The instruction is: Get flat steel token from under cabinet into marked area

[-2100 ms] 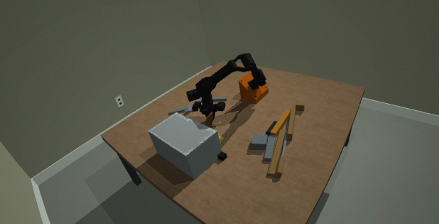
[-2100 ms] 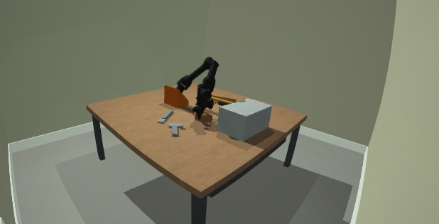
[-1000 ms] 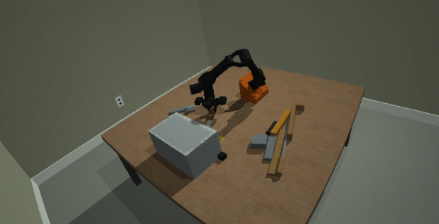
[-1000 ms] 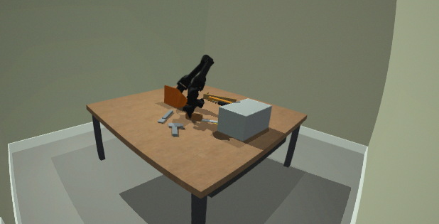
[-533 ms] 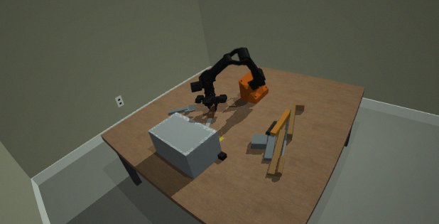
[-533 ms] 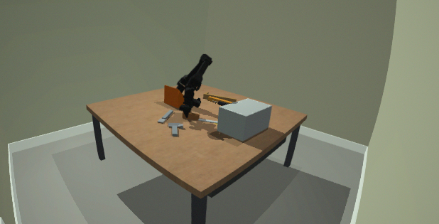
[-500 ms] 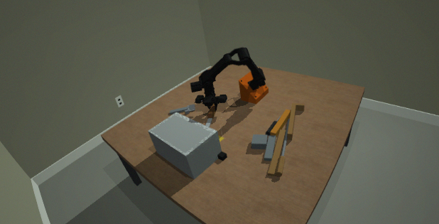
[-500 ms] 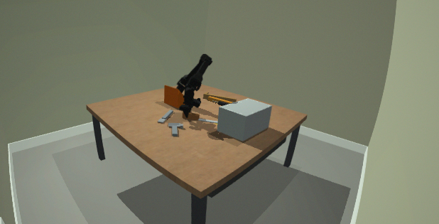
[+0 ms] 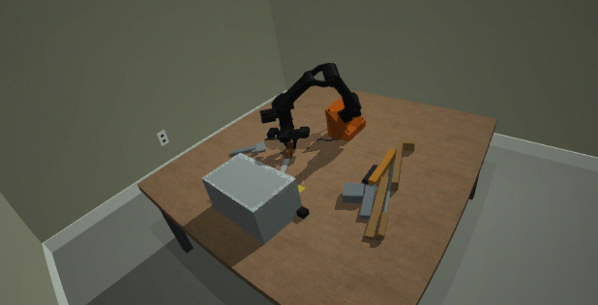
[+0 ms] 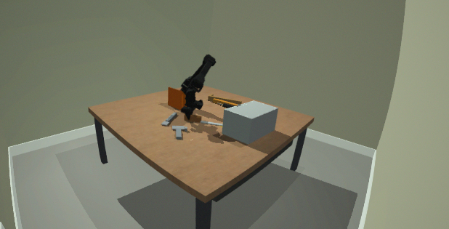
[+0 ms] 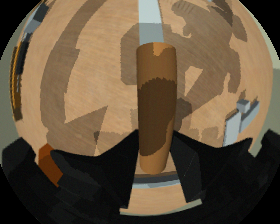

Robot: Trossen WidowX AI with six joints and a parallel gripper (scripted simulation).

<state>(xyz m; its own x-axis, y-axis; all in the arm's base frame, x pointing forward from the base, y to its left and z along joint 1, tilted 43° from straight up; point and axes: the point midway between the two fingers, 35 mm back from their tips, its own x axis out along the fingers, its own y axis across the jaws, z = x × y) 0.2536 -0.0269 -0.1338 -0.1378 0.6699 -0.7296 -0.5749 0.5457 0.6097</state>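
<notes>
My gripper tip is now 170 mm to the left of the grey t-piece and 110 mm short of it. The rest, counted from my gripper tip: grey block (430 mm to the left, 80 mm ahead, 10 mm above); wooden stick (530 mm to the left, 70 mm ahead); orange bar (430 mm to the left, 110 mm behind, 10 mm above).
</notes>
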